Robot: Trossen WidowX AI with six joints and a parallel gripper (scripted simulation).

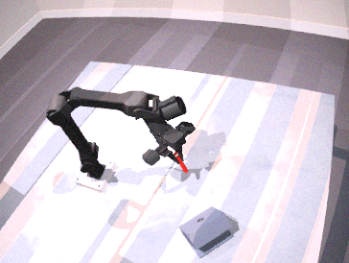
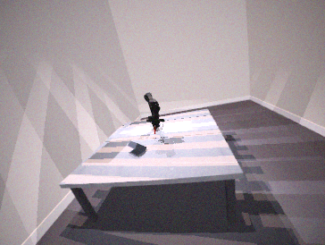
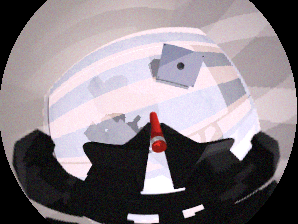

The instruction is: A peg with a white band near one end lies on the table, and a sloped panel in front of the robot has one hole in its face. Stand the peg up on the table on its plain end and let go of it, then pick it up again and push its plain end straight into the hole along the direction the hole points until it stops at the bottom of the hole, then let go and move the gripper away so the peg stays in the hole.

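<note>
Now: the sloped grey panel 12 cm ahead of my gripper tip, 17 cm to the right of it and 8 cm below it. Round my gripper tip: red peg (1 cm behind, 1 cm above).
</note>
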